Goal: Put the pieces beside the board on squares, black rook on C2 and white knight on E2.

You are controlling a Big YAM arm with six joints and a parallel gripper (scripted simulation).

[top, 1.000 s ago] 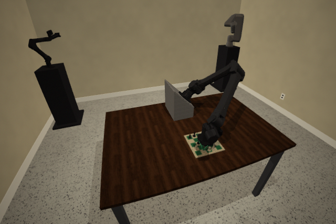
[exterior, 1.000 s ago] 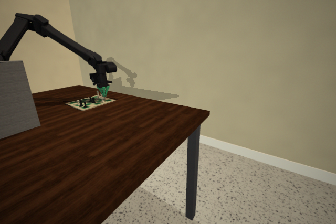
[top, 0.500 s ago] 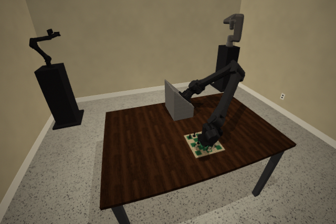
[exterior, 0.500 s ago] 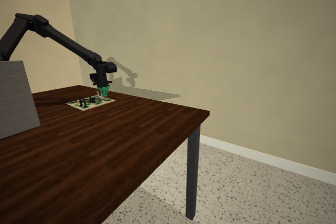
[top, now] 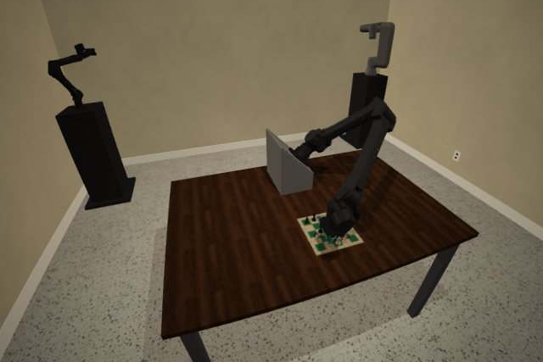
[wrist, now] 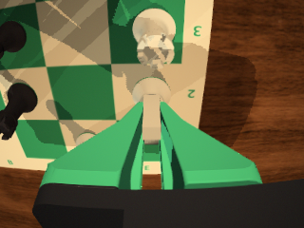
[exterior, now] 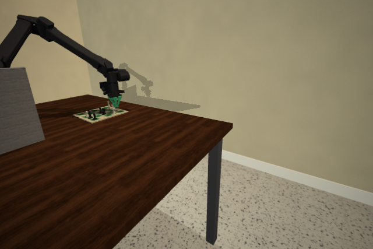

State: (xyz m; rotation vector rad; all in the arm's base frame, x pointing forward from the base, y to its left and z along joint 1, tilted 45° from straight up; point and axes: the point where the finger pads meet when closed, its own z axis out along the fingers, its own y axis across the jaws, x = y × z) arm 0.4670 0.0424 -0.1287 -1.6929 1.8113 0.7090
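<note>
Right now the white knight is 10 mm below my hand. Round my hand: black rook (80 mm behind, 10 mm below); green-and-cream chessboard (80 mm behind, 40 mm to the left, 30 mm below).
</note>
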